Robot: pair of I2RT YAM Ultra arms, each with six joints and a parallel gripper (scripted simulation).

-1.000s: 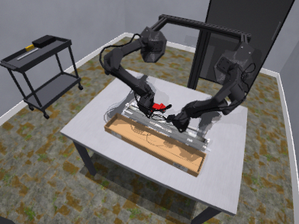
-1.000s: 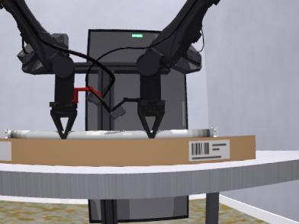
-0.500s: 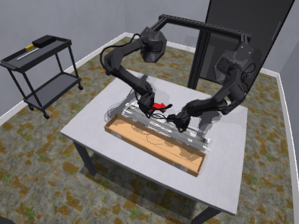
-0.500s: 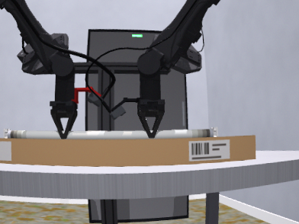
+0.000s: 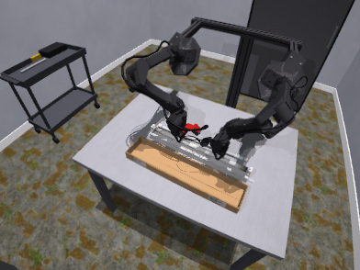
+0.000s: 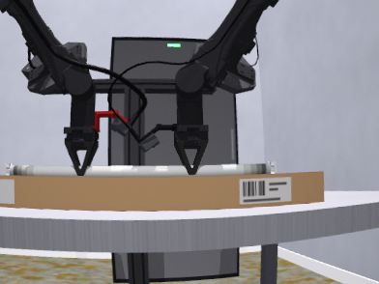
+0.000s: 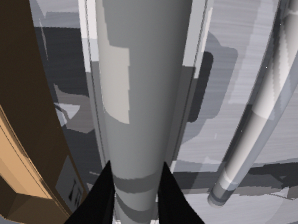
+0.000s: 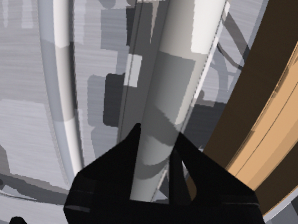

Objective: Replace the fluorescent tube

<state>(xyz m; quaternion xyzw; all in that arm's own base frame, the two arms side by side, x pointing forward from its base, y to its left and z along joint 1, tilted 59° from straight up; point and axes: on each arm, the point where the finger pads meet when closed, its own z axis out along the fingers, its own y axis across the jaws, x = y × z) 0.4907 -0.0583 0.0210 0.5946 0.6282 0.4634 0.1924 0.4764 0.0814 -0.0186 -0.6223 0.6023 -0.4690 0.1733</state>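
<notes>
The old fluorescent tube is 12 cm to the left of my right hand. Round my right hand: light fixture 12 cm to the left, 1 cm below; carton 16 cm ahead, 11 cm to the left, 4 cm below; LED tube 10 cm behind, 10 cm to the left, 5 cm below.
Now: left hand 120 mm to the left of the old fluorescent tube. From my left hand the other things lie so: light fixture (120 mm to the right, 10 mm below); carton (150 mm ahead, 130 mm to the right, 40 mm below); LED tube (100 mm behind, 140 mm to the right, 60 mm below).
</notes>
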